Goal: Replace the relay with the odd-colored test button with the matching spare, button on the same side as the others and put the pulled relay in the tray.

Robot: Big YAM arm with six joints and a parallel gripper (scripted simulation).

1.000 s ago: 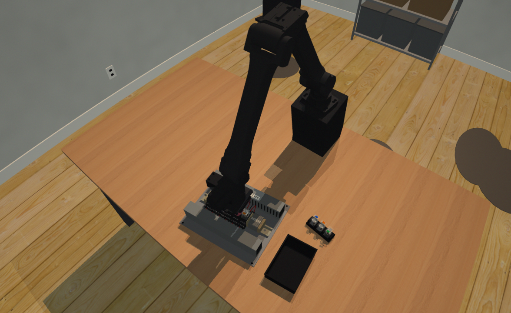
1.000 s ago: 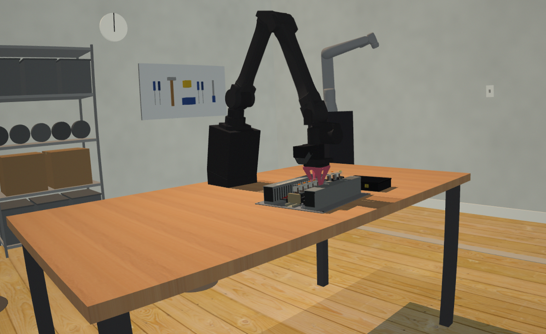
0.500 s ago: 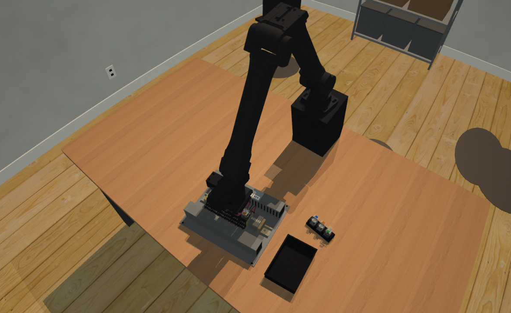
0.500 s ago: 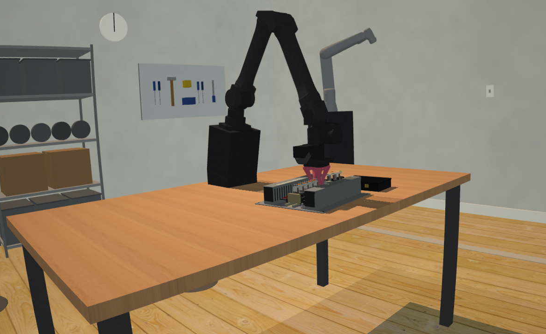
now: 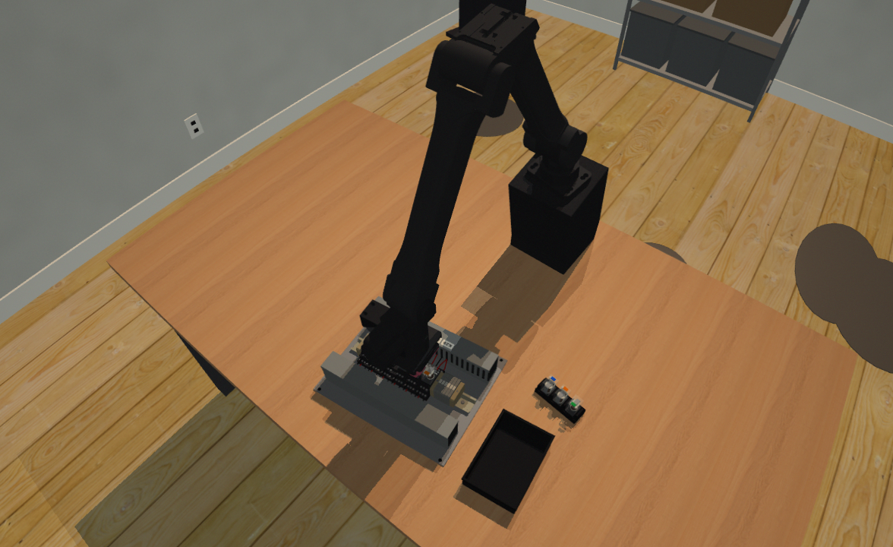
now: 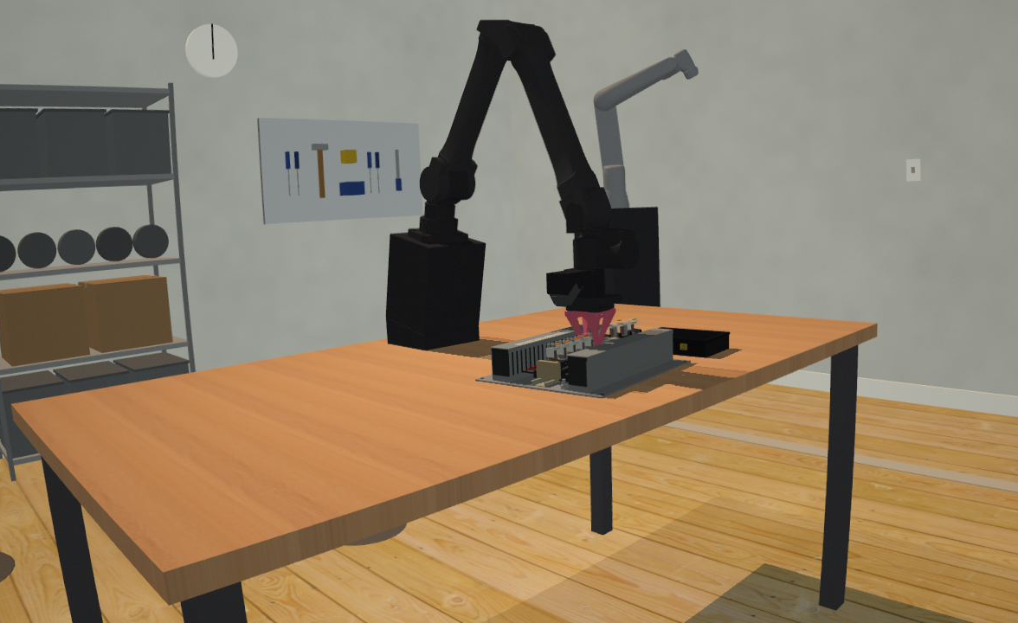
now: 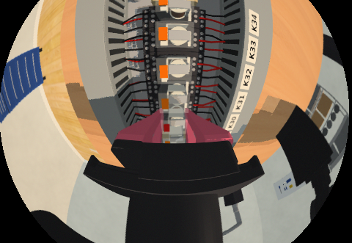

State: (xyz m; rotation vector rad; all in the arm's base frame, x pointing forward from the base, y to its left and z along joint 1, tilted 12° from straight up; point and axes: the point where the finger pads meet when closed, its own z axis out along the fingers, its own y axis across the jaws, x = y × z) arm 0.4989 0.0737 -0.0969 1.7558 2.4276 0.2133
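Right now the grey relay panel is 10 mm ahead of my hand, 20 mm to the right of it and 50 mm below it. From my hand the other things lie so: blue-button relay: 180 mm behind, 200 mm to the left, 20 mm below; black tray: 10 mm behind, 250 mm to the left, 30 mm below; black spare holder: 180 mm behind, 230 mm to the left, 40 mm below.
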